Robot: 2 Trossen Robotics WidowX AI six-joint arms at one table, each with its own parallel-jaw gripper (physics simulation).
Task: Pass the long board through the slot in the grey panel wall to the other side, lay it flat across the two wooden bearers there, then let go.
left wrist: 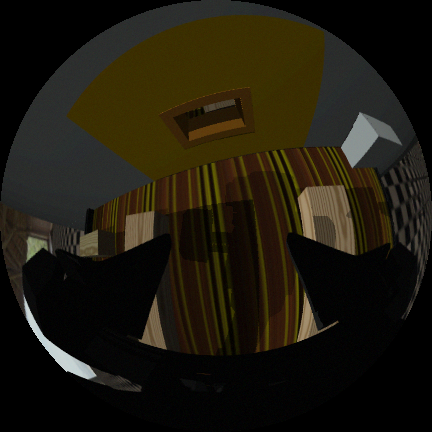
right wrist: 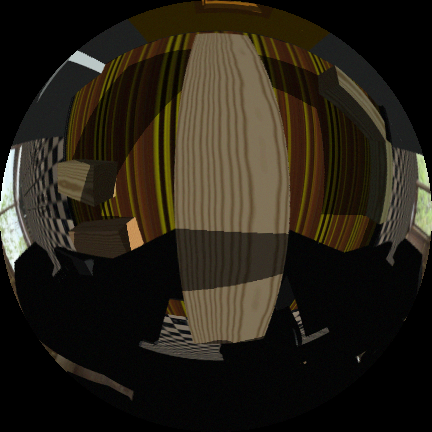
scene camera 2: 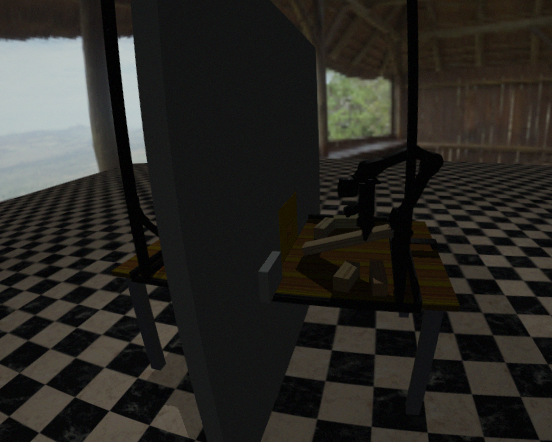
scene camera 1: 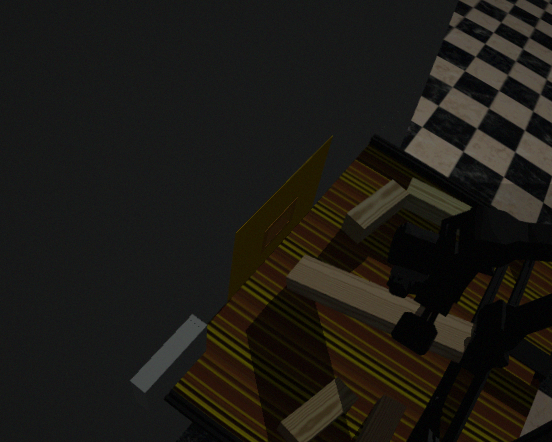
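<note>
My right gripper is shut on the pale long board, holding it on the right arm's side of the wall. The board's far end points towards the yellow panel around the slot and lies short of it. Its exact tilt is unclear. On the other side, my left gripper is open and empty, facing the orange-rimmed slot frame. Two wooden bearers, one at left and one at right, lie apart there, partly hidden by the fingers. Pale wood shows through the slot.
The dark grey wall divides the striped table. Loose wooden blocks stand to both sides of the board. A light grey block juts from the wall, and a grey block shows beyond the right bearer.
</note>
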